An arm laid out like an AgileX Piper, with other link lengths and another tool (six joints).
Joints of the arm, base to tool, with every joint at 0 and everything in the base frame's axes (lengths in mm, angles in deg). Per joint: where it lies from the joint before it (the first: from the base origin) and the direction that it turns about. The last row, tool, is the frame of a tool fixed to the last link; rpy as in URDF.
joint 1: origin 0 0 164.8 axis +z
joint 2: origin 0 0 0 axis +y
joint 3: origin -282.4 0 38.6 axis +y
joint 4: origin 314.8 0 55.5 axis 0.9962 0 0.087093
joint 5: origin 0 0 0 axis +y
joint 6: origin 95.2 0 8.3 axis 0.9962 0 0.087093
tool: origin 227.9 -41 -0.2 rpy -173.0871 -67.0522 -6.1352
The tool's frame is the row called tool.
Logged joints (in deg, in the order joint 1, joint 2, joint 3, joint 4, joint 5, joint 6), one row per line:
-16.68, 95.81, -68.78, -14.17, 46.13, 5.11
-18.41, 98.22, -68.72, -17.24, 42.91, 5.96
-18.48, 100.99, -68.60, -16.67, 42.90, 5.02
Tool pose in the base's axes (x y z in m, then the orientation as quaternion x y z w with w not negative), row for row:
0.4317, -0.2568, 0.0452, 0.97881, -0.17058, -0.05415, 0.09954
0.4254, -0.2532, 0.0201, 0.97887, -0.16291, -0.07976, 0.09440
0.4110, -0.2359, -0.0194, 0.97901, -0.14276, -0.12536, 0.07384
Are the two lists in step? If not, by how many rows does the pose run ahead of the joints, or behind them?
The pose runs 1 row ahead of the joints: the pose in row i belongs to the joints in row i + 1.
